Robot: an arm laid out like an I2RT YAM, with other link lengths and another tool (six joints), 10 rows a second.
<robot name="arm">
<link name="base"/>
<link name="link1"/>
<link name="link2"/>
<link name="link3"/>
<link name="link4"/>
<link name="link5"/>
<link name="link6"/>
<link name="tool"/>
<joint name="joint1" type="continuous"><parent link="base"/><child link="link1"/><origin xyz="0 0 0.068" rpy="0 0 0"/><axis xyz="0 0 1"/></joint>
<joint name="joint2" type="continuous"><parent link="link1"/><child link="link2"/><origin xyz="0.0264 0.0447 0.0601" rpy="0 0 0"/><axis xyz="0 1 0"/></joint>
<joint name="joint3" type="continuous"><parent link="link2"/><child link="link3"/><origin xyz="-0.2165 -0.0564 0" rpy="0 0 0"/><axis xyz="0 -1 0"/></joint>
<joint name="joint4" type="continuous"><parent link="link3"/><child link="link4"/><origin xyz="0.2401 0.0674 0.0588" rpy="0 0 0"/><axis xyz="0 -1 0"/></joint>
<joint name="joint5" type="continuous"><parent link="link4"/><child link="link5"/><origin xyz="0.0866 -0.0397 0.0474" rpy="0 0 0"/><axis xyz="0 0 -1"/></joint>
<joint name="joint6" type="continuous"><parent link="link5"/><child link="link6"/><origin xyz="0.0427 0 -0.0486" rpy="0 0 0"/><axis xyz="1 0 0"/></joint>
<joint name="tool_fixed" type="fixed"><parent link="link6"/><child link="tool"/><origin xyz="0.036 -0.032 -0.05" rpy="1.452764 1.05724 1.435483"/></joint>
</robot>
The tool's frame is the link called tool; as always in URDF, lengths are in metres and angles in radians. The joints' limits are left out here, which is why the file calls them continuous.
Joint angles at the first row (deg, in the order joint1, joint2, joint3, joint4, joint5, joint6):
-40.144 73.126 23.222 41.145 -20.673 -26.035
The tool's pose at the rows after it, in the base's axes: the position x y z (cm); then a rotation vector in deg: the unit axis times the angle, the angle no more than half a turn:
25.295, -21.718, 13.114, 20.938, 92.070, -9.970
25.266, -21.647, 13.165, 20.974, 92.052, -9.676
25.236, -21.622, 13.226, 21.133, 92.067, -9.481
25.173, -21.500, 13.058, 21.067, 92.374, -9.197
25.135, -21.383, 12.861, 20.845, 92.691, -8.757
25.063, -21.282, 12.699, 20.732, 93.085, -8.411
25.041, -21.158, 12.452, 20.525, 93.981, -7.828
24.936, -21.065, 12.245, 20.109, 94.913, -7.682
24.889, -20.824, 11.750, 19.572, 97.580, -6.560
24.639, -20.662, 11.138, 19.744, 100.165, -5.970
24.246, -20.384, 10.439, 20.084, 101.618, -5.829
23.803, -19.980, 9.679, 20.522, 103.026, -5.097
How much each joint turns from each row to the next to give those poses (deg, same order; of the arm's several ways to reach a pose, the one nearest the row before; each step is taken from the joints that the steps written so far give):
0.037 -0.456 -0.281 -0.025 -0.293 0.060
-0.007 -0.424 -0.084 -0.348 -0.188 0.188
-0.040 -0.351 0.038 -0.453 -0.084 0.185
0.040 -0.178 -0.329 -0.175 -0.202 -0.054
-0.002 -0.041 -0.328 -0.034 -0.438 -0.079
-0.032 -0.210 -0.265 -0.366 -0.342 -0.116
0.029 -0.095 -0.031 -1.016 -0.504 -0.332
-0.036 -0.288 -0.160 -1.062 -0.370 -0.729
0.122 -0.315 0.472 -3.647 -0.907 -1.319
-0.043 -0.173 0.228 -3.276 -0.246 -1.165
0.032 -0.242 -0.971 -0.891 0.203 -0.570
0.010 -0.521 -1.221 -0.963 -0.177 -0.230

